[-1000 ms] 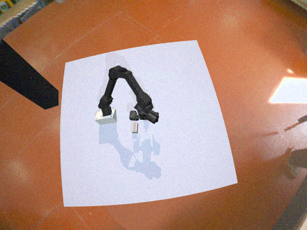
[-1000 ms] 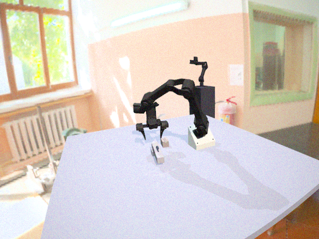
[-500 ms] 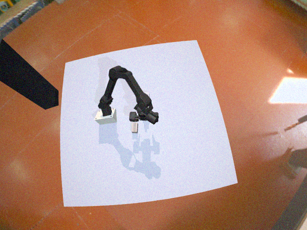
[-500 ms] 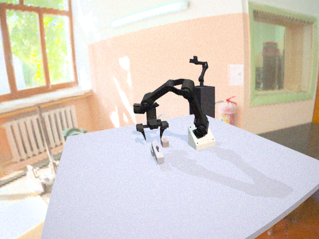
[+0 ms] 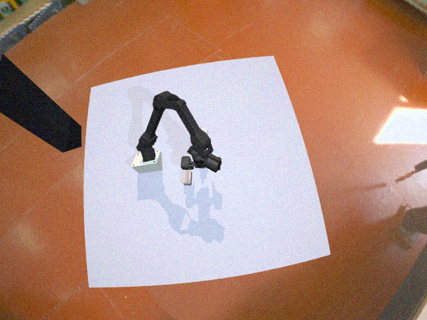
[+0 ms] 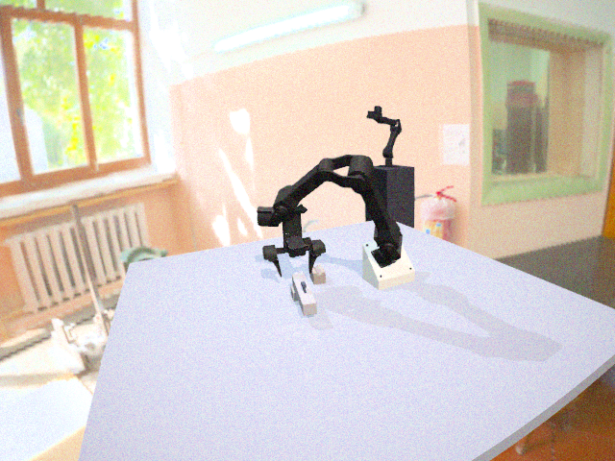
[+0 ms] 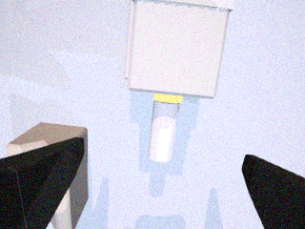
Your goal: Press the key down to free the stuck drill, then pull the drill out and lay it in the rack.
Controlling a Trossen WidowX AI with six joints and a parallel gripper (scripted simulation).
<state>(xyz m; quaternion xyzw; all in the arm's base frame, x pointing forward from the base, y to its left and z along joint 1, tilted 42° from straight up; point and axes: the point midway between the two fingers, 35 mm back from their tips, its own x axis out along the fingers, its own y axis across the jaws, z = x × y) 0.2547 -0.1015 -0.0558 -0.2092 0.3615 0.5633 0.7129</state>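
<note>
The drill lies 6 cm to the left of my gripper tip and 2 cm ahead of it. Round my gripper tip: dark key 14 cm to the left, 4 cm ahead, 1 cm above; rack 9 cm behind, 3 cm below, 2 cm to the right.
</note>
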